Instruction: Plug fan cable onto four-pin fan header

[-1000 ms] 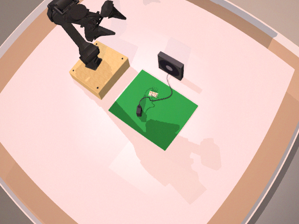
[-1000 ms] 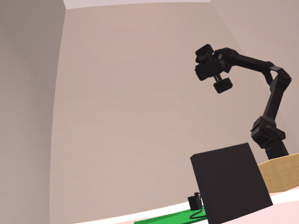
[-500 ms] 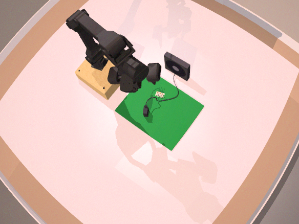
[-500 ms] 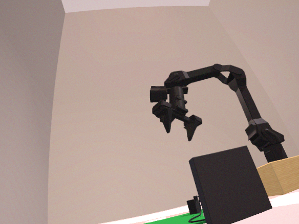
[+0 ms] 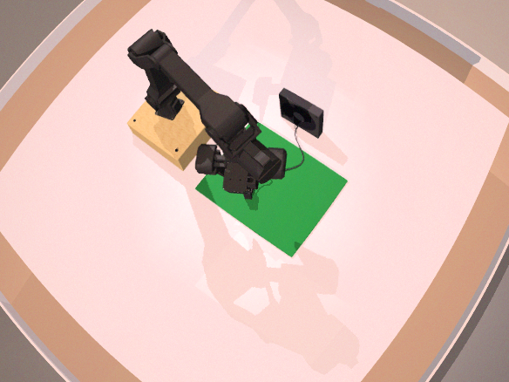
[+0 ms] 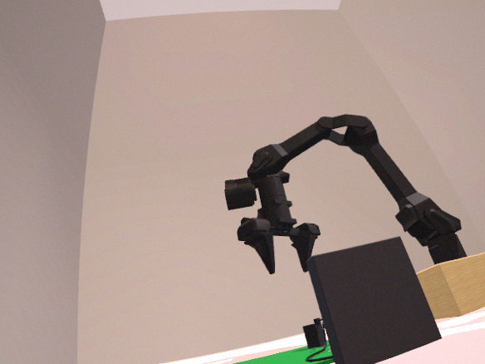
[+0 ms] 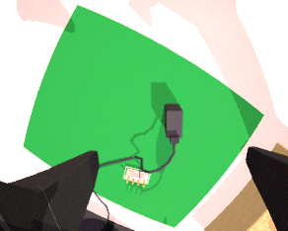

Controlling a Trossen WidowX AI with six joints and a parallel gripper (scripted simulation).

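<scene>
Right now my gripper tip is 1 cm past the fan plug, 1 cm to the right of it and 12 cm above it. Also, from my gripper tip: green board: 3 cm ahead, 5 cm to the left, 16 cm below; four-pin header: 11 cm to the left, 14 cm below; fan: 3 cm ahead, 24 cm to the left, 8 cm below.
</scene>
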